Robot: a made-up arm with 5 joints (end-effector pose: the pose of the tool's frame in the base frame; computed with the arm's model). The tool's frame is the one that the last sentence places.
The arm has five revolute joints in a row. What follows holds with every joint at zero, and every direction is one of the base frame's.
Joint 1 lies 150 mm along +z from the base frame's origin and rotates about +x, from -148.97 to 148.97 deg.
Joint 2 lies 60 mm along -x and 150 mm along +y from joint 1 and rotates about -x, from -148.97 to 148.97 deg.
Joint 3 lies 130 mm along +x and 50 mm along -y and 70 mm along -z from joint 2 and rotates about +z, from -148.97 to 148.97 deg.
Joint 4 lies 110 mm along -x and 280 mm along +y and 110 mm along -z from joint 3 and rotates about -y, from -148.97 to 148.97 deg.
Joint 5 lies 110 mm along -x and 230 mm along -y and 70 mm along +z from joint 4 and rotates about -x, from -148.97 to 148.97 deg.
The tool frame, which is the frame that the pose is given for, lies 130 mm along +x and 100 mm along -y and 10 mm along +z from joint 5; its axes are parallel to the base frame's.
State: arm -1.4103 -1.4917 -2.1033 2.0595 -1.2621
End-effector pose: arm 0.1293 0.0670 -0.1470 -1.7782 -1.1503 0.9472
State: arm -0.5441 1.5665 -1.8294 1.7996 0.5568
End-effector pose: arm 0.1034 -0.1336 0.0055 2.2774 0.7596 1.4907
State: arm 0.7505 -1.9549 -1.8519 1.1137 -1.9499
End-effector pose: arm 0.1661 0.1807 0.4110 0.0828 1.4479 3.0991
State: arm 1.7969 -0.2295 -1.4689 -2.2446 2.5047
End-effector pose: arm 0.2028 0.2139 0.4078 0.4245 -1.1227 1.7178
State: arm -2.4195 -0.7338 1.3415 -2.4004 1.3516
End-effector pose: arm 0.0307 -0.4233 0.1383 2.1680 -0.9125 -1.8484
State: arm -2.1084 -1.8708 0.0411 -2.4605 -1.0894
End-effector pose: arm -0.0640 -0.1786 -0.1412 -1.7525 0.6491 -2.9147
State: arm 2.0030 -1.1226 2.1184 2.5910 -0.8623
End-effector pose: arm 0.1556 0.0868 0.4539 0.8524 0.5642 1.0180
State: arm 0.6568 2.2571 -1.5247 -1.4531 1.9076
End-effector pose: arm 0.1648 -0.0592 0.3449 -1.9542 -0.1471 -1.5653
